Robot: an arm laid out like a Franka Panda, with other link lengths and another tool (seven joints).
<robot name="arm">
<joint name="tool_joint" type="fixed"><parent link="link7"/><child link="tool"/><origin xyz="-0.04 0.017 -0.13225" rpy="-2.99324 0 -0.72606"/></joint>
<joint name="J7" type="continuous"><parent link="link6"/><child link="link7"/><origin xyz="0.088 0 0"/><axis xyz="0 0 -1"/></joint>
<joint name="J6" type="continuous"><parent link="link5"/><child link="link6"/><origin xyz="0 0 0"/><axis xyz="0 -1 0"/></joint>
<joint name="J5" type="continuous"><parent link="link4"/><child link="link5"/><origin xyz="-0.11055 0 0.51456"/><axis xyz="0 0 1"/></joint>
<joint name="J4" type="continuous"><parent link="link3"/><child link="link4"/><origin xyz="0.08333 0 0"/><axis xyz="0 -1 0"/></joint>
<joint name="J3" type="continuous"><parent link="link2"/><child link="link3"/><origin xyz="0 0 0.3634"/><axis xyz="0 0 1"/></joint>
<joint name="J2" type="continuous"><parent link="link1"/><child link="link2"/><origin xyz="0 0 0"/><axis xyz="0 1 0"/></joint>
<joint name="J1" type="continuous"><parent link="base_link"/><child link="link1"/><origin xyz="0 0 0.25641"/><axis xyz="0 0 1"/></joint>
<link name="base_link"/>
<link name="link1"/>
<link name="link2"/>
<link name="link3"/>
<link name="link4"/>
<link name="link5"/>
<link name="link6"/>
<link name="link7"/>
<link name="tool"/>
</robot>
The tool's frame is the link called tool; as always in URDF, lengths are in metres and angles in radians. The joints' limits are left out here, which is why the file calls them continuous.
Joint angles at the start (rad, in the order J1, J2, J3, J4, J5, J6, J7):
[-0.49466 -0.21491 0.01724 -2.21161 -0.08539 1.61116 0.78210]
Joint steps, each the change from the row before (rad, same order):
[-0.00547 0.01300 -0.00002 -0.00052 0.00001 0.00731 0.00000]
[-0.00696 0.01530 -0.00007 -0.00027 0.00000 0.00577 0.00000]
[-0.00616 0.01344 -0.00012 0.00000 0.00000 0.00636 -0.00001]
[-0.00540 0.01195 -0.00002 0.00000 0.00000 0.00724 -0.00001]
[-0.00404 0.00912 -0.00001 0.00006 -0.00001 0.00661 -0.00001]
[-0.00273 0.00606 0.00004 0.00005 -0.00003 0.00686 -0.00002]
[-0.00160 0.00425 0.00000 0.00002 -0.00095 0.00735 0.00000]
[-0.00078 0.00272 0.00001 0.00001 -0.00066 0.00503 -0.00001]
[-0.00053 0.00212 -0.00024 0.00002 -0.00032 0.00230 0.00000]
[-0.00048 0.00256 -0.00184 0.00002 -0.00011 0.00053 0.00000]
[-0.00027 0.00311 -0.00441 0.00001 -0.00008 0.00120 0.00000]
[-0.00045 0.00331 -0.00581 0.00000 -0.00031 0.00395 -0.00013]
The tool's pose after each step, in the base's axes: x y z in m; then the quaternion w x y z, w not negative. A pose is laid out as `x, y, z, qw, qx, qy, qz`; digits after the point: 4 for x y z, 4 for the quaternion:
0.4882, -0.2229, 0.3579, 0.0924, 0.5497, -0.8256, -0.0874
0.4887, -0.2274, 0.3496, 0.0943, 0.5468, -0.8268, -0.0921
0.4891, -0.2315, 0.3425, 0.0955, 0.5444, -0.8279, -0.0956
0.4897, -0.2351, 0.3361, 0.0961, 0.5423, -0.8289, -0.0980
0.4903, -0.2379, 0.3313, 0.0963, 0.5408, -0.8297, -0.0994
0.4909, -0.2399, 0.3281, 0.0959, 0.5400, -0.8303, -0.0992
0.4917, -0.2414, 0.3258, 0.0953, 0.5398, -0.8307, -0.0978
0.4923, -0.2423, 0.3244, 0.0949, 0.5398, -0.8308, -0.0967
0.4926, -0.2429, 0.3233, 0.0949, 0.5396, -0.8310, -0.0966
0.4922, -0.2442, 0.3219, 0.0952, 0.5386, -0.8314, -0.0976
0.4914, -0.2467, 0.3202, 0.0951, 0.5368, -0.8325, -0.0988
0.4905, -0.2502, 0.3185, 0.0944, 0.5345, -0.8340, -0.0990

